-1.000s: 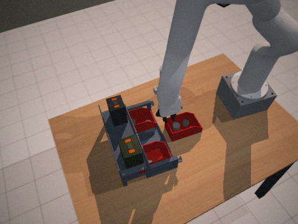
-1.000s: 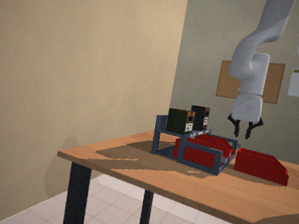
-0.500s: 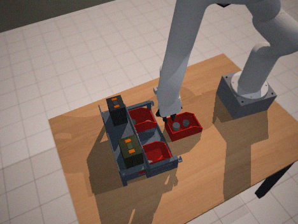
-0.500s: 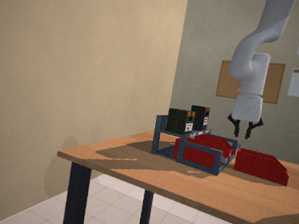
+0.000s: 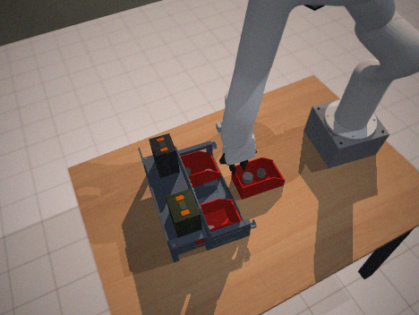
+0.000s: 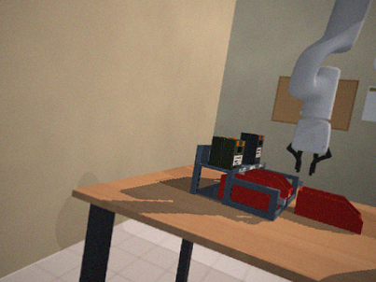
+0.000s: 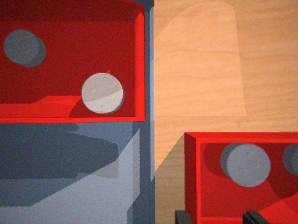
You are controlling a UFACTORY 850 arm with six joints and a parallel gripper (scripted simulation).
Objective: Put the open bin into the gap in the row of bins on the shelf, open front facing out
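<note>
My gripper is now 120 mm above the grey disc, 110 mm to the left of it and 50 mm short of it. The rest, counted from my hand: blue-grey shelf 150 mm ahead, 80 mm below, 50 mm to the right.
</note>
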